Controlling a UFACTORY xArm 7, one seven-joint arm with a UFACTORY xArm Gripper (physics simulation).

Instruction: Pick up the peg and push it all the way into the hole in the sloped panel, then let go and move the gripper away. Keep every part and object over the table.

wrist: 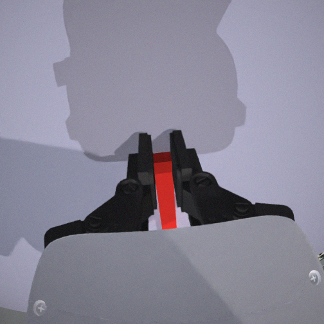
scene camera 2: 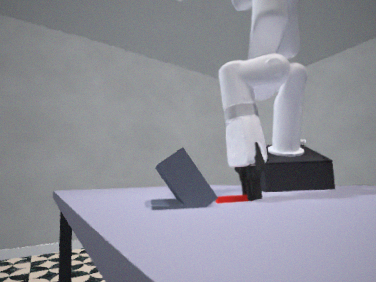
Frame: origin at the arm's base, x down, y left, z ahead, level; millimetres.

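Seen in the pictures: gripper, fingertip midpoint: [scene camera 2: 252, 199]; arm's base at its link origin: [scene camera 2: 285, 151].
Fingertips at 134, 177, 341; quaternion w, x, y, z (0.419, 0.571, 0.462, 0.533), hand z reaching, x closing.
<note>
Pixels of each thing's top centre, then the offset from my fingertips to it, as dx, dy, dz. Level surfaces: height alone.
- red peg at its top centre: [scene camera 2: 234, 195] -9, -9, +42
- dark grey sloped panel at its top centre: [scene camera 2: 179, 151] -104, -45, +150
- pale lilac table at its surface level: dx +3
The red peg [scene camera 2: 231, 199] [wrist: 166, 195] lies level at the table top, with one end between the fingers. In the scene view its other end shows right beside the lower edge of the sloped panel; whether they touch I cannot tell. My gripper [scene camera 2: 253, 196] [wrist: 161, 150] points down and is shut on the peg, with a finger against each side of it. The dark grey sloped panel [scene camera 2: 186, 176] leans on its flat base to the left of the peg in the scene view. Its hole does not show, and the panel does not show in the wrist view.
The pale lilac table [scene camera 2: 280, 240] [wrist: 280, 90] carries everything; its left edge runs beyond the panel in the scene view. The black robot base block [scene camera 2: 300, 175] stands behind my gripper to the right. The arm's shadow falls on the table in the wrist view.
</note>
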